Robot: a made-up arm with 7 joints. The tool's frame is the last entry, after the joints.
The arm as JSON. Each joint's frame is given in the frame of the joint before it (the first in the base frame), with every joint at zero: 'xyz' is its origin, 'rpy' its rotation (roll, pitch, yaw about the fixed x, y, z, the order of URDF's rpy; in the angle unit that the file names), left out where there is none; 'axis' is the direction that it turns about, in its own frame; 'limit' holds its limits. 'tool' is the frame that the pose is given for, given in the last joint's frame.
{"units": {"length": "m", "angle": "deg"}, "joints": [
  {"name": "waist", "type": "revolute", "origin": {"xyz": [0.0, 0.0, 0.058]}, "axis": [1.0, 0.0, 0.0], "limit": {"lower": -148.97, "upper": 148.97}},
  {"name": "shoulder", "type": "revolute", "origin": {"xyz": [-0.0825, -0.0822, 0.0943]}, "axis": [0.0, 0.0, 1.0], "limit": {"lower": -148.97, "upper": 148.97}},
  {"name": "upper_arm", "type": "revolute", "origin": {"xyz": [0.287, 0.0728, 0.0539]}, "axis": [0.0, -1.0, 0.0], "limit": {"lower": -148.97, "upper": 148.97}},
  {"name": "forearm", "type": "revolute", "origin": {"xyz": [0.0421, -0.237, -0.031]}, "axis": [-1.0, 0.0, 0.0], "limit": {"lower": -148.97, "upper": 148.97}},
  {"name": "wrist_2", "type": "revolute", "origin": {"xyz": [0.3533, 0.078, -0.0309]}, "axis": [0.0, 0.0, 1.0], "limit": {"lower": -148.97, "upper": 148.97}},
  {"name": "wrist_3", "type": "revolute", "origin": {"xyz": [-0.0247, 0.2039, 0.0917]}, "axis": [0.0, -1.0, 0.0], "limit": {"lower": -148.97, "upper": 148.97}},
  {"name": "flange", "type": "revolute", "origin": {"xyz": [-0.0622, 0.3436, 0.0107]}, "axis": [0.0, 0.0, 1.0], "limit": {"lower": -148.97, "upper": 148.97}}
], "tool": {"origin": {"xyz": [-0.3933, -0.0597, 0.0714]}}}
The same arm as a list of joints. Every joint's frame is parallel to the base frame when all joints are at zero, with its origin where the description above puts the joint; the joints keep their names.
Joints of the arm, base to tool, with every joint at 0 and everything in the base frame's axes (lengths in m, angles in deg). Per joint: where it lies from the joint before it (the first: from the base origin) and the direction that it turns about. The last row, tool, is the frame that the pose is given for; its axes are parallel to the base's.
waist: axis 1 0 0 origin 0 0 0.058
shoulder: axis 0 0 1 origin -0.0825 -0.0822 0.0943
upper_arm: axis 0 -1 0 origin 0.287 0.0728 0.0539
forearm: axis -1 0 0 origin 0.0421 -0.237 -0.031
wrist_2: axis 0 0 1 origin 0.3533 0.078 -0.0309
wrist_3: axis 0 -1 0 origin -0.0247 0.2039 0.0917
flange: axis 0 0 1 origin -0.0622 0.3436 0.0107
tool: origin -0.3933 -0.0597 0.0714
Joint limits (deg, base to tool): -148.97..148.97 -148.97..148.97 -148.97..148.97 -148.97..148.97 -148.97..148.97 -148.97..148.97 -148.97..148.97

